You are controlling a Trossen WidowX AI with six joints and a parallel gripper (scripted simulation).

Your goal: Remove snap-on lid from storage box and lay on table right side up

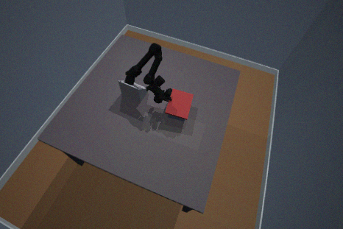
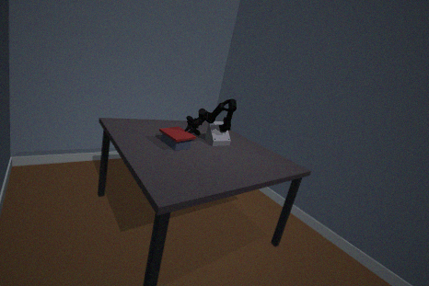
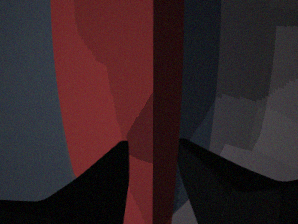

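Right now the red lid is 80 mm ahead of my gripper tip and 10 mm to the left of it. From my gripper tip the other things lie so: grey storage box: 80 mm ahead, 50 mm below, 10 mm to the left.
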